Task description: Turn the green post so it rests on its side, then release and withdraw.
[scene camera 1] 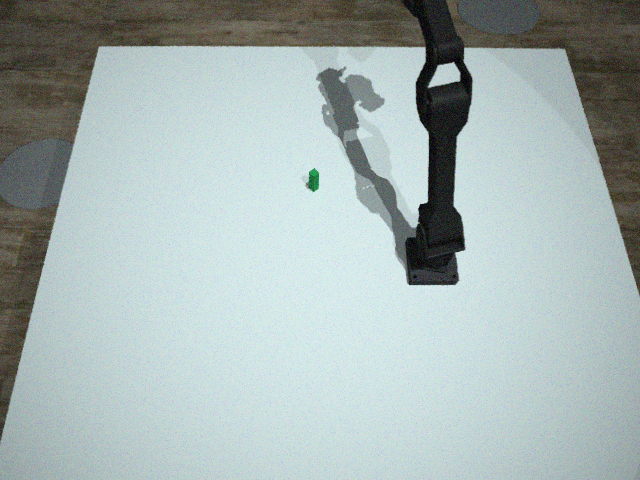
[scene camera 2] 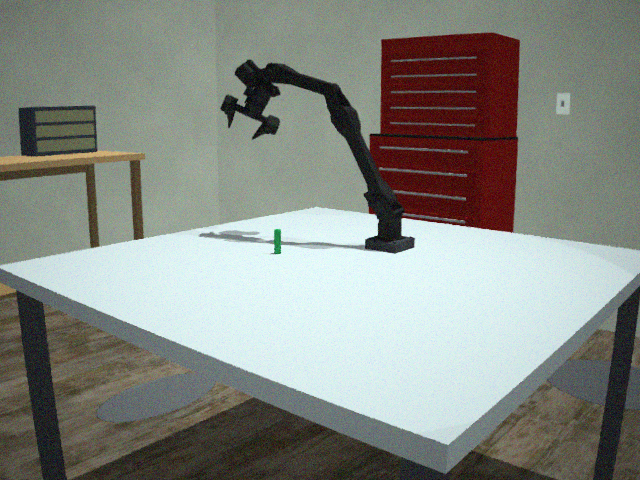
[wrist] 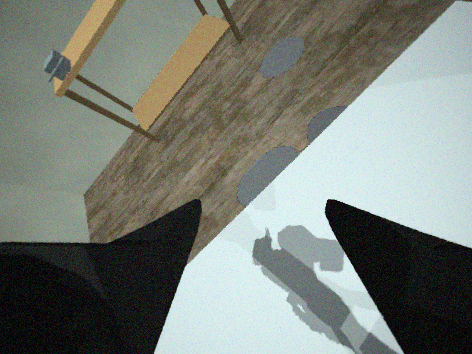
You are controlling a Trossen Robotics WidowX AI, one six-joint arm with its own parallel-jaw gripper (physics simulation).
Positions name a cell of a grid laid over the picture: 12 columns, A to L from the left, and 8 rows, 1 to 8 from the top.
Note:
In view: my gripper (scene camera 2: E3).
My gripper shows as well in the wrist view (wrist: G5).

